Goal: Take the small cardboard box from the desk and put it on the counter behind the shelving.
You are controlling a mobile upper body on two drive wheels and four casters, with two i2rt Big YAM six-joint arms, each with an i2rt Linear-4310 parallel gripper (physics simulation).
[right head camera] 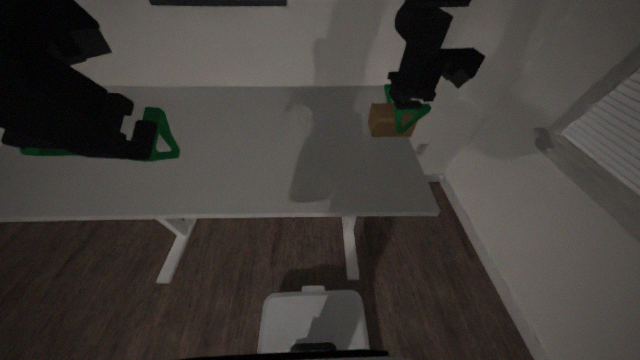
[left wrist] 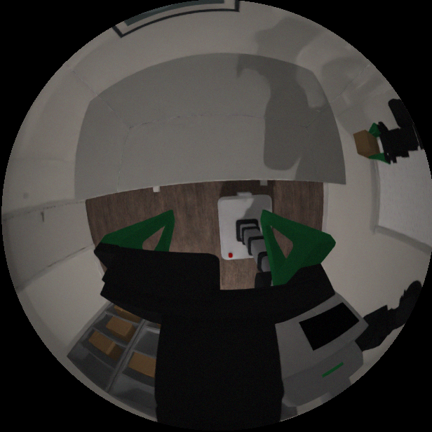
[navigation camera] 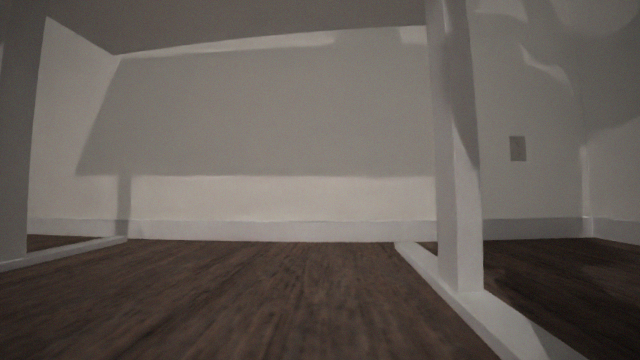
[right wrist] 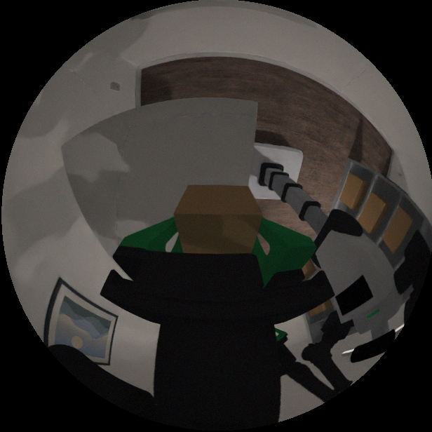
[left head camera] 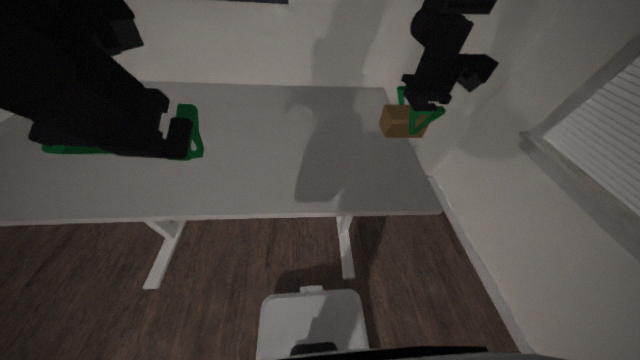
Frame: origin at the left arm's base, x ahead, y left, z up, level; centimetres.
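Seen in the pictures: left gripper, between the fingertips: point(right head camera: 146, 152) point(left head camera: 167, 150); right gripper, between the fingertips: point(right head camera: 396, 125) point(left head camera: 407, 126).
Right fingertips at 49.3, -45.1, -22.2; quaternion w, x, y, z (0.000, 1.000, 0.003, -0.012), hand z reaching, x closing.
Offsets run from my right fingertips to a thing's top centre, as dx, dy, dz. "*": to the spot under its first point. Level surfaces: height alone.
The small brown cardboard box @(+0.0, +1.6, +4.0) point(left head camera: 392, 122) point(right head camera: 381, 122) point(left wrist: 366, 143) point(right wrist: 220, 232) is held in the air by my right gripper point(left head camera: 406, 119) point(right wrist: 217, 214), with a green finger on each side. In the head views it overlaps the right edge of the grey desk @(dz -23.8) point(left head camera: 240, 175) point(right head camera: 235, 175) point(left wrist: 200, 150) point(right wrist: 185, 150). My left gripper point(left head camera: 122, 150) point(left wrist: 217, 214) is wide open and empty, at the left in the head views. The shelving point(left wrist: 125, 355) point(right wrist: 369, 192), with several brown boxes in grey compartments, shows behind my body in the wrist views. The counter cannot be made out.
My white base point(left head camera: 285, 320) point(right head camera: 287, 320) point(left wrist: 230, 225) stands in front of the desk. White desk legs point(left head camera: 346, 247) point(right head camera: 351, 250) point(navigation camera: 470, 225) stand ahead. Walls run behind the desk and along its right side, where slatted blinds @(* +18.5, -94.7, -19.7) point(left head camera: 605, 135) hang.
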